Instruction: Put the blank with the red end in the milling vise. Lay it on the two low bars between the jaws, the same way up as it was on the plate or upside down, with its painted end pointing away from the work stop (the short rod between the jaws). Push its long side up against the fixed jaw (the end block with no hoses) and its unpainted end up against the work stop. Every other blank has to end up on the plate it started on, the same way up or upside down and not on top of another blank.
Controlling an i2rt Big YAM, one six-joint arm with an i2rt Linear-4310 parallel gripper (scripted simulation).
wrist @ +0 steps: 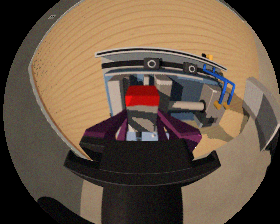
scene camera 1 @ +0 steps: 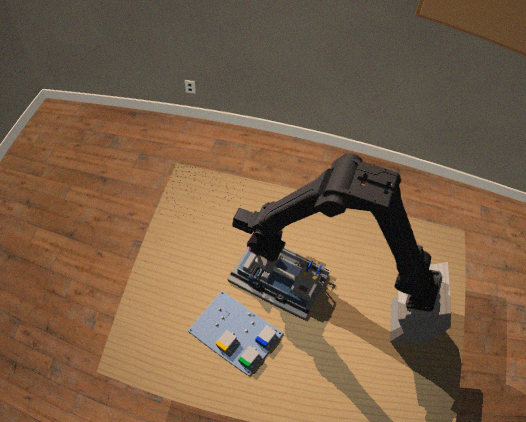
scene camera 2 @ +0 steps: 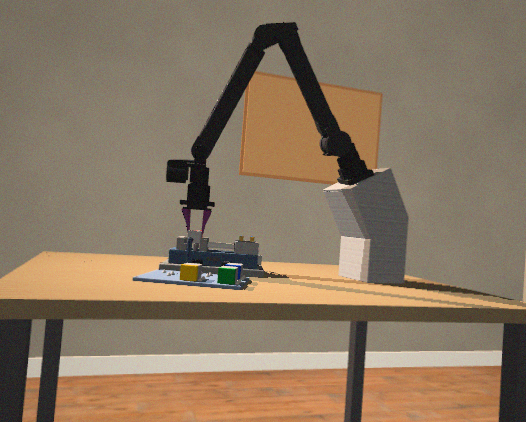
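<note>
Scene camera 2 shows me my gripper (scene camera 2: 195, 233), and from the wrist I can see a red-ended blank (wrist: 142, 102).
</note>
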